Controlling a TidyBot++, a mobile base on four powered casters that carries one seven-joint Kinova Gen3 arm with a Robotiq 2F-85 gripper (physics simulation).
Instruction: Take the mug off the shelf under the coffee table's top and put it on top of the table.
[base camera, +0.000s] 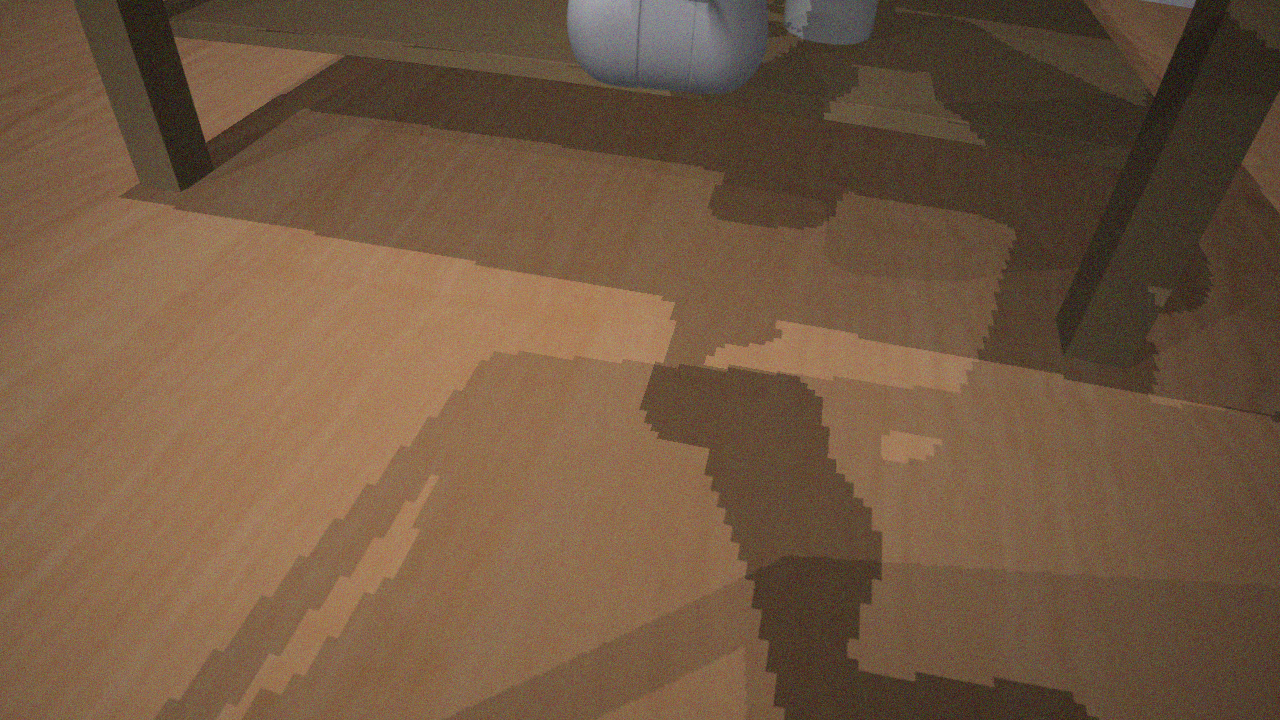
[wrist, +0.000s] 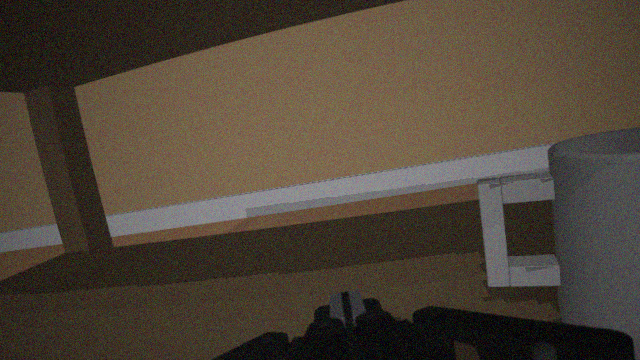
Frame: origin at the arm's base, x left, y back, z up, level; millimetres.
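Seen in the pictures: gripper, fingertip midpoint: (wrist: 348, 313).
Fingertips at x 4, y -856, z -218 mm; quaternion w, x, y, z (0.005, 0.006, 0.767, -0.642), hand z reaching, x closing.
Observation:
Pixels of each thing's middle, then the offset from my fingertips to it. "pt": a spot on its surface instead.
- grey mug, body centre: (wrist: 622, 229) dz +19, dx -124, dy +12 mm
- coffee table's top, surface spot: (wrist: 125, 35) pt dz +221, dx +183, dy -243 mm
- leg, body centre: (wrist: 80, 215) dz +21, dx +391, dy -393 mm
The grey mug (base camera: 832, 19) (wrist: 600, 230) stands upright on the shelf (base camera: 402, 44) (wrist: 150, 320) under the coffee table's top (wrist: 125, 35). In the wrist view it is at the right edge, partly cut off, with its square handle (wrist: 494, 235) pointing left towards my fingers. In the base view its upper part is cut off by the frame. My gripper (wrist: 348, 313) is shut and empty, below and left of the handle in the wrist view. The fingers do not show in the base view.
A rounded grey part of my arm (base camera: 666, 44) hangs at the shelf's front edge, left of the mug in the base view. Table legs (base camera: 147, 98) (base camera: 1154, 205) stand at left and right. Another leg (wrist: 70, 170) shows at the left of the wrist view, before a tan wall (wrist: 300, 115).

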